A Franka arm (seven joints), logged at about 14 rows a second.
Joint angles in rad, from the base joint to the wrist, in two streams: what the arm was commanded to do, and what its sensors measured. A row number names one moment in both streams.
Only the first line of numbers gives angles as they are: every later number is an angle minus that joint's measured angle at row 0.
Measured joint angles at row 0:
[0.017, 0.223, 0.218, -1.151, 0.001, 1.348, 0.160]
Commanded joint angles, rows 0 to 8:
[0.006, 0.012, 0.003, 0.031, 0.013, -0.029, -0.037]
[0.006, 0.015, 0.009, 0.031, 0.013, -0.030, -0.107]
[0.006, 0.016, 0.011, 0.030, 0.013, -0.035, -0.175]
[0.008, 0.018, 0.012, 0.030, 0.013, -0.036, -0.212]
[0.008, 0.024, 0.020, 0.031, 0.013, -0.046, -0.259]
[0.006, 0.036, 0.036, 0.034, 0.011, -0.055, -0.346]
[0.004, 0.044, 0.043, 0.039, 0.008, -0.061, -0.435]
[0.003, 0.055, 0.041, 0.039, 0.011, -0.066, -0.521]
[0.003, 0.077, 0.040, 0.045, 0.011, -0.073, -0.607]
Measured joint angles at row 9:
[0.004, 0.028, 0.038, 0.004, 0.000, -0.043, -0.446]
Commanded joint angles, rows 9 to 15:
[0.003, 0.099, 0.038, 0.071, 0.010, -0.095, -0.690]
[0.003, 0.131, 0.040, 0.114, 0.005, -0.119, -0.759]
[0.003, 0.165, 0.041, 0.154, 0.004, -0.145, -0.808]
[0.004, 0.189, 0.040, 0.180, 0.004, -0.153, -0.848]
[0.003, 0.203, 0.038, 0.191, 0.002, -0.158, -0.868]
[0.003, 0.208, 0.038, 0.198, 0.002, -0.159, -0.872]
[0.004, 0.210, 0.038, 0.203, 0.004, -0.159, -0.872]
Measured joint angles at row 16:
[-0.002, 0.168, 0.038, 0.119, 0.000, -0.118, -0.834]
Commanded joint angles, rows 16 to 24:
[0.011, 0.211, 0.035, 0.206, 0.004, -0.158, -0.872]
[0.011, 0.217, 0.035, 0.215, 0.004, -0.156, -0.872]
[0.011, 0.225, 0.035, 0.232, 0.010, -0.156, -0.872]
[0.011, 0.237, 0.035, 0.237, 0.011, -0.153, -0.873]
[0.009, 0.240, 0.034, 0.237, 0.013, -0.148, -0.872]
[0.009, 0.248, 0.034, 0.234, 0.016, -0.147, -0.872]
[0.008, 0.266, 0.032, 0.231, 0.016, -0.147, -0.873]
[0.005, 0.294, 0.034, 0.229, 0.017, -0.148, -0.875]
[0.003, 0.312, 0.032, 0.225, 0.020, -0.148, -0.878]
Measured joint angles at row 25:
[0.002, 0.244, 0.038, 0.182, 0.000, -0.131, -0.852]
